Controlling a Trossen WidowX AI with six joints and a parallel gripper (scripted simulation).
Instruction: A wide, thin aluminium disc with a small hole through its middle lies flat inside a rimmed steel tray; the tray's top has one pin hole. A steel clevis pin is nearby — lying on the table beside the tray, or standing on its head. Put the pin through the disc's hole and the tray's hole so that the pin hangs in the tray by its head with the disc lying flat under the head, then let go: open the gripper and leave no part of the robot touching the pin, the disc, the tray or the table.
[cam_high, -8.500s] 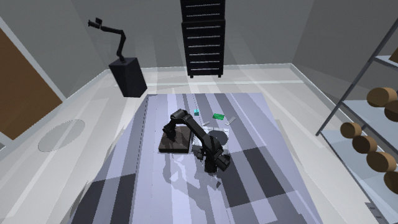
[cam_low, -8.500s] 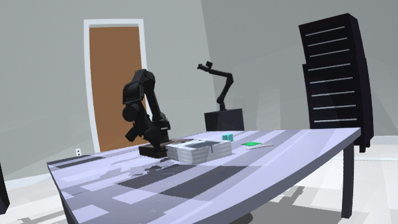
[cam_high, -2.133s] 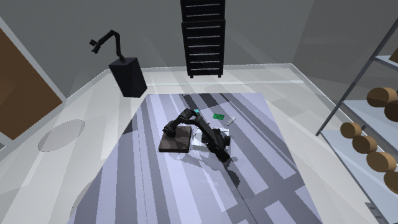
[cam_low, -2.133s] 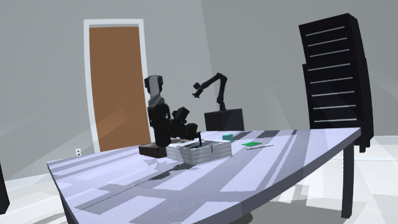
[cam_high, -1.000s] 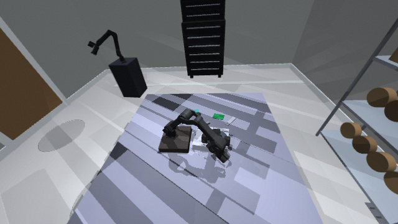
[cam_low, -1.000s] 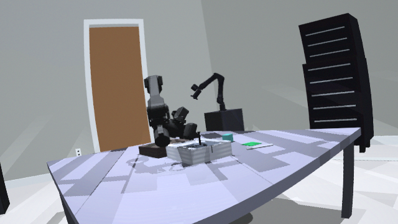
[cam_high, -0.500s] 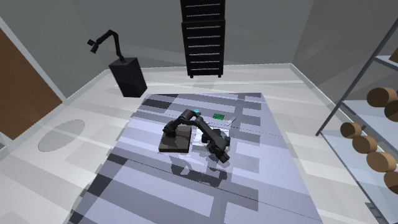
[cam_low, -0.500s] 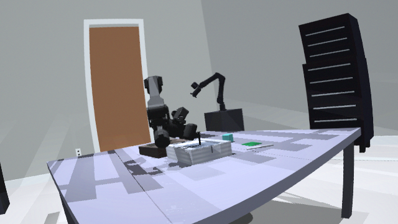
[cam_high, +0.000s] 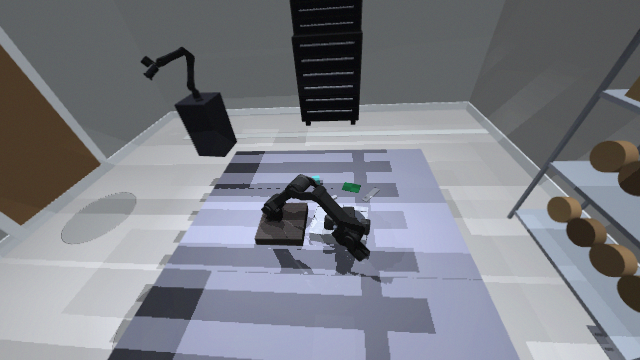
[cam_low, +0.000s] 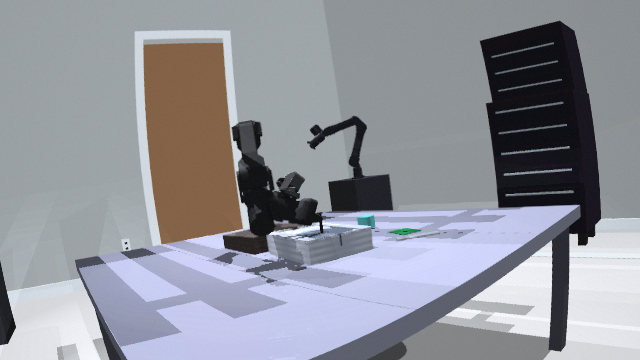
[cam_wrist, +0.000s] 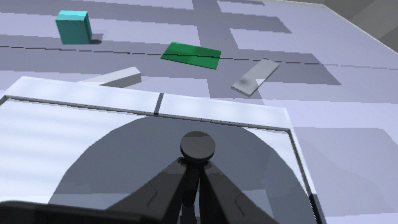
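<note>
Right now my gripper tip is 10 mm above the clevis pin. Also, from my gripper tip: disc (40 mm below); then pale flat bar (110 mm ahead, 240 mm to the left, 90 mm below); then steel tray (40 mm behind, 50 mm below).
</note>
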